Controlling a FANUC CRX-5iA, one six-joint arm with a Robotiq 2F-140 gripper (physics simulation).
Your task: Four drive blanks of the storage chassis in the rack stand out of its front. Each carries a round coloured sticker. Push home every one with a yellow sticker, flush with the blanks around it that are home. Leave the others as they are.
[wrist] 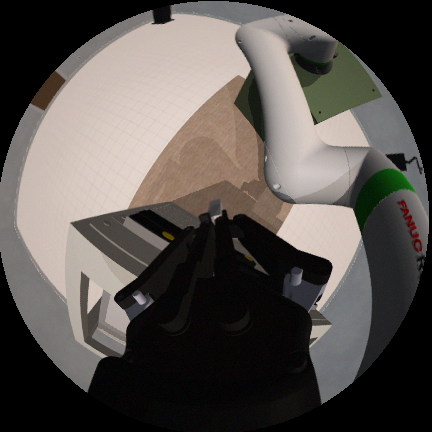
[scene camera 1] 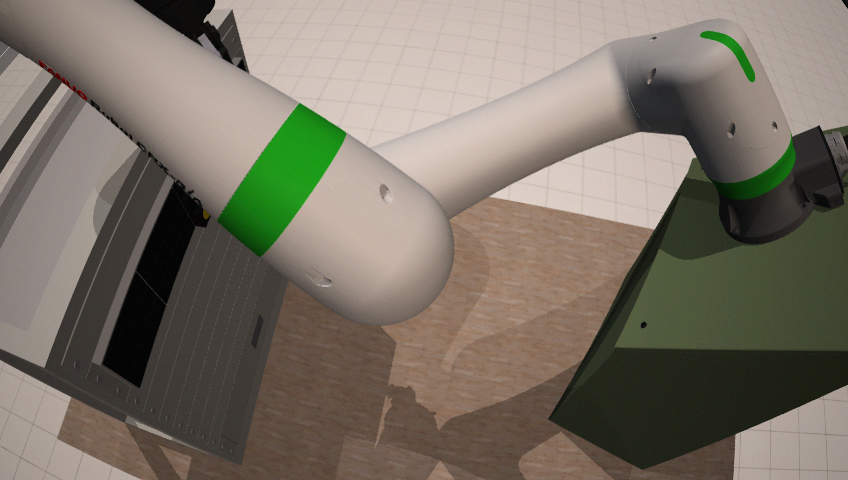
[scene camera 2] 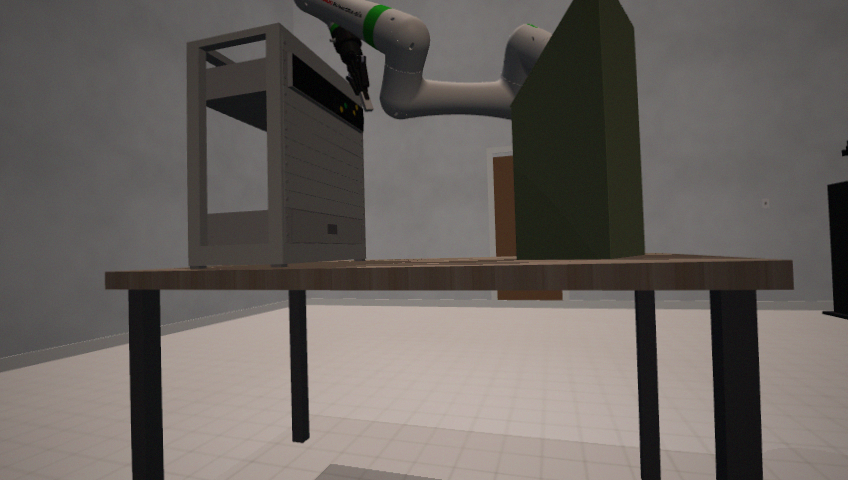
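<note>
The storage chassis (scene camera 1: 142, 297) (scene camera 2: 315, 81) has a black front near the top of the rack (scene camera 2: 274, 142) (wrist: 75, 270). In scene camera 2, a green sticker (scene camera 2: 345, 105) and three stickers that look yellow, a left one (scene camera 2: 340, 109), a lower right one (scene camera 2: 355, 111) and an upper right one (scene camera 2: 357, 107), show on blanks at the front's far end. Scene camera 1 shows one yellow sticker (scene camera 1: 206, 214) beside the arm. The wrist view shows a yellow sticker (wrist: 168, 235) left of the fingers and another yellow sticker (wrist: 248, 258) right of them. My gripper (scene camera 2: 367, 107) (wrist: 217, 207) is shut and empty, its tips by the chassis front; how far each blank stands out is unclear.
The arm's elbow (scene camera 1: 380, 237) (scene camera 2: 410, 41) (wrist: 295, 175) hangs in front of the rack and hides part of it in scene camera 1. The green pedestal (scene camera 1: 731, 297) (scene camera 2: 565, 166) (wrist: 340, 85) stands across the wooden table (scene camera 1: 333, 368) (scene camera 2: 446, 276) (wrist: 200, 150).
</note>
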